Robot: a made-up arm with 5 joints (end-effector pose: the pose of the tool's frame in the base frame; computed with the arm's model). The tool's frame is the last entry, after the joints. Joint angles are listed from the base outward.
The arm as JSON. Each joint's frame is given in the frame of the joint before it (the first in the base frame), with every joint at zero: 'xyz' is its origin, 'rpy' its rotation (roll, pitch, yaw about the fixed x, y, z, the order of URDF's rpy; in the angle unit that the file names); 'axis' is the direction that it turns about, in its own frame. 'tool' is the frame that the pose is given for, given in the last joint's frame.
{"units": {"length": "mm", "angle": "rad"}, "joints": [
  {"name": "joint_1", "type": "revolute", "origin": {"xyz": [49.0, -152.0, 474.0], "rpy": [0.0, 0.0, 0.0]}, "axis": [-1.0, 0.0, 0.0]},
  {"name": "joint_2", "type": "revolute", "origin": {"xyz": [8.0, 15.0, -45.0], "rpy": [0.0, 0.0, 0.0]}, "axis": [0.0, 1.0, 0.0]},
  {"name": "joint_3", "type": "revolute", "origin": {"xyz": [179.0, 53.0, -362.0], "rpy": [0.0, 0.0, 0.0]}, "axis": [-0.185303, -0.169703, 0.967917]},
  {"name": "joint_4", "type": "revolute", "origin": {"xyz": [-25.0, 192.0, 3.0], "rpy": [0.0, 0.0, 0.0]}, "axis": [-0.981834, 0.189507, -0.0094]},
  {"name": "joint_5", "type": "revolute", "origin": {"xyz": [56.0, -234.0, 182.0], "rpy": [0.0, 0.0, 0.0]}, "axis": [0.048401, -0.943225, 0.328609]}
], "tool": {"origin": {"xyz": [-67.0, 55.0, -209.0], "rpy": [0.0, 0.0, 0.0]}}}
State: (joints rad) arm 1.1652 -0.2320 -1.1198 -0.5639 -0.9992
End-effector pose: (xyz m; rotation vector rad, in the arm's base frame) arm 0.2514 -0.3656 0.1460 0.1446 -0.0085 -0.9647
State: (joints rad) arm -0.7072 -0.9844 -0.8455 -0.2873 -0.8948
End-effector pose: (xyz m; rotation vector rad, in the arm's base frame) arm 0.3575 0.0766 0.5014 1.7007 0.1372 -0.4655
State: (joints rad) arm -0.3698 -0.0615 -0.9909 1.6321 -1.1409
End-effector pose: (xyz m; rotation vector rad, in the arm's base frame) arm 0.4796 0.2073 0.4163 -0.8771 2.0064 -1.1859
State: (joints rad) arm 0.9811 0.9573 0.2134 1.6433 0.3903
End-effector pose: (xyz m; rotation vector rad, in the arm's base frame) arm 0.0123 -0.2913 0.1017 -2.0042 1.3393 0.8818
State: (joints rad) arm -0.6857 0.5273 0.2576 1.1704 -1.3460
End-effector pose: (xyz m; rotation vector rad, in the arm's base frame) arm -0.0539 0.2374 0.5411 -0.9236 1.3225 -0.2048
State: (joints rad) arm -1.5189 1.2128 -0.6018 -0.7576 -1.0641
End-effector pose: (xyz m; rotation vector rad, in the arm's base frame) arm -0.2664 0.0775 0.6417 1.3829 2.4683 0.5829
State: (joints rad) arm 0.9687 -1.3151 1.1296 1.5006 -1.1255
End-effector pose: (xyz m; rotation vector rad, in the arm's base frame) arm 0.2904 -0.3325 0.1996 -1.6678 -1.9795 -0.8358
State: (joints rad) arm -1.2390 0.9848 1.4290 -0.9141 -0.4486
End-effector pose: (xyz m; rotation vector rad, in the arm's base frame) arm -0.2982 0.2550 0.3145 1.7415 0.5349 2.0829
